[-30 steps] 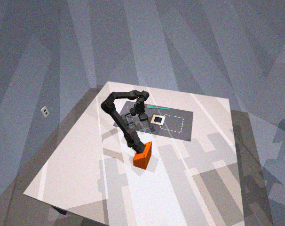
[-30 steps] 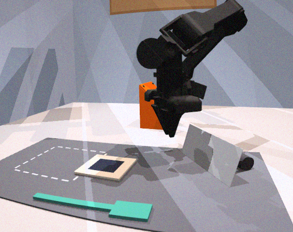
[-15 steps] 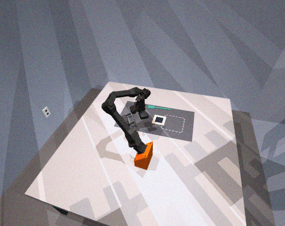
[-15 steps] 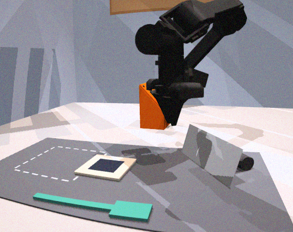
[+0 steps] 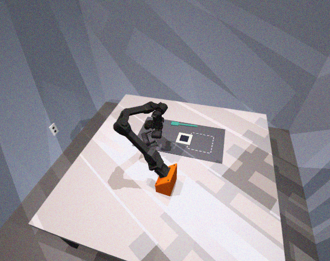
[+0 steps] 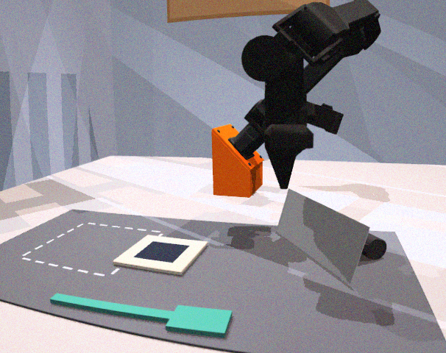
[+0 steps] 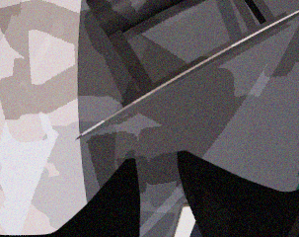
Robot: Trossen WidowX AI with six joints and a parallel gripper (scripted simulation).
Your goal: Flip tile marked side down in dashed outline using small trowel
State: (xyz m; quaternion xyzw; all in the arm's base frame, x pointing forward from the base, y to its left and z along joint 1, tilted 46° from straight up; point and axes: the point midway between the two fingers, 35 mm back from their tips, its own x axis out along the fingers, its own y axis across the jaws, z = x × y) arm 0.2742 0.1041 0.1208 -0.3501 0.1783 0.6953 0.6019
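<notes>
Now: gripper tip 70 mm to the right of the trowel and 60 mm above it. Also, from my gripper tip: grey mat: 120 mm ahead, 120 mm to the right, 110 mm below; then green paddle: 260 mm ahead, 80 mm to the right, 80 mm below; then tile: 120 mm ahead, 150 mm to the right, 80 mm below.
</notes>
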